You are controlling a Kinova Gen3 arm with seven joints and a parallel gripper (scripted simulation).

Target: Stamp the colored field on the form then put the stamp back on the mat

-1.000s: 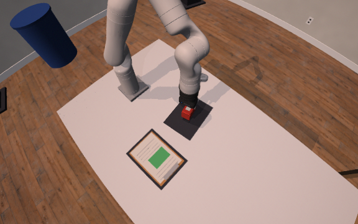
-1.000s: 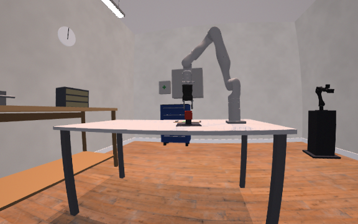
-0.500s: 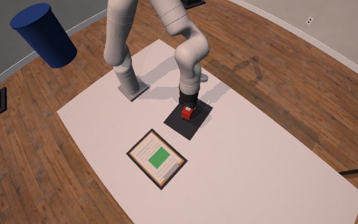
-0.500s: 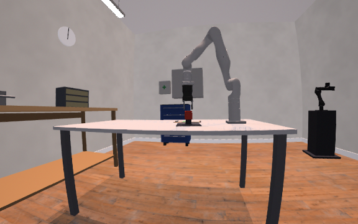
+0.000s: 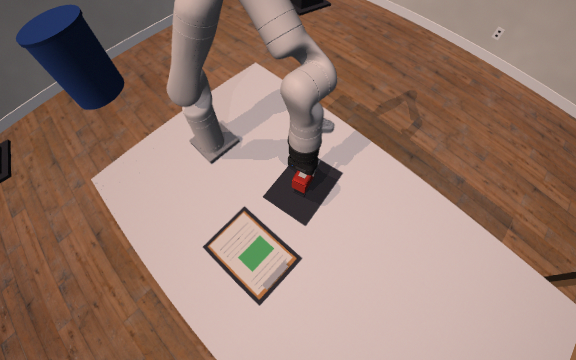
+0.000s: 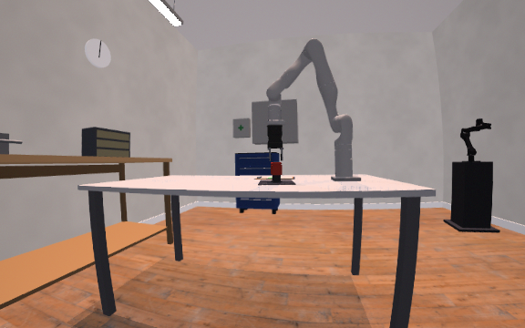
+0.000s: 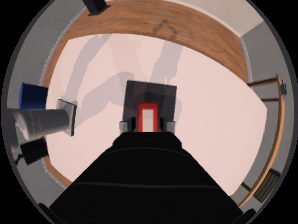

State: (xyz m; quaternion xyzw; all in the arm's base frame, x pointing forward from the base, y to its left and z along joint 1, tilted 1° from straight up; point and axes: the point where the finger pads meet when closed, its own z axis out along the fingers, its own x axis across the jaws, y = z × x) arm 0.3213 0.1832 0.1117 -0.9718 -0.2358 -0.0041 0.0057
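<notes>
The red stamp is 70 mm below my hand. Round my hand: dark mat: 120 mm below; form: 260 mm to the right, 120 mm below, 110 mm ahead.
</notes>
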